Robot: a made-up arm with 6 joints.
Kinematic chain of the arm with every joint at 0, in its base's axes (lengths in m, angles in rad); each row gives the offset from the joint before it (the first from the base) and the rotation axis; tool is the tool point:
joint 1: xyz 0 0 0.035 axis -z
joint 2: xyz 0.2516 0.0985 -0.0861 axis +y
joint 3: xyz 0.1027 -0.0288 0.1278 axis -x
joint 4: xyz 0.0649 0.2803 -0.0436 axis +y
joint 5: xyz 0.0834 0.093 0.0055 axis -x
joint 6: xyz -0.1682 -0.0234 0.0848 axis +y
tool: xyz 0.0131 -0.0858 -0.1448
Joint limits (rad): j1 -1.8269..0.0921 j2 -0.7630..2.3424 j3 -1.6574..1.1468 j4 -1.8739..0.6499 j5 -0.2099..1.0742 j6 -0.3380..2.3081
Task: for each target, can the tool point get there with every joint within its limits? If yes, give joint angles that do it. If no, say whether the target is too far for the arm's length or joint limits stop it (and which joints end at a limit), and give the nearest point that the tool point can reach.
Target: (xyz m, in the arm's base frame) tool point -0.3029 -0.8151 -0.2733
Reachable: no: joint limits stop it (at a limit: joint 1, joint 4, joint 5, joint 6) | nearest point -0.2283 -0.1954 -0.1394 | short by 0.638 m
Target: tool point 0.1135 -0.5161 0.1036
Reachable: no: joint limits stop it (at a limit: joint 1, joint 2, joint 3, joint 6) | nearest point 0.0045 -0.2300 0.2814 | short by 0.354 m
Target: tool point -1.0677 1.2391 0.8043
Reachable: no: too far | nearest point -0.5009 0.6586 0.3089 | short by 0.951 m
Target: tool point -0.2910 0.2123 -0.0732
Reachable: yes | joints -1.4939 0.1570 0.8301 0.0422 0.1501 1.6296
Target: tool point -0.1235 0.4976 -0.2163
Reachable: yes | joints -0.9311 1.9670 -0.6344 -1.6639 0.8678 0.4932
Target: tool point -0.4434 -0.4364 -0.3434
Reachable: no: joint limits stop it (at a limit: joint 1, joint 4, joint 5, joint 6) | nearest point -0.3371 -0.1463 -0.2113 | short by 0.336 m
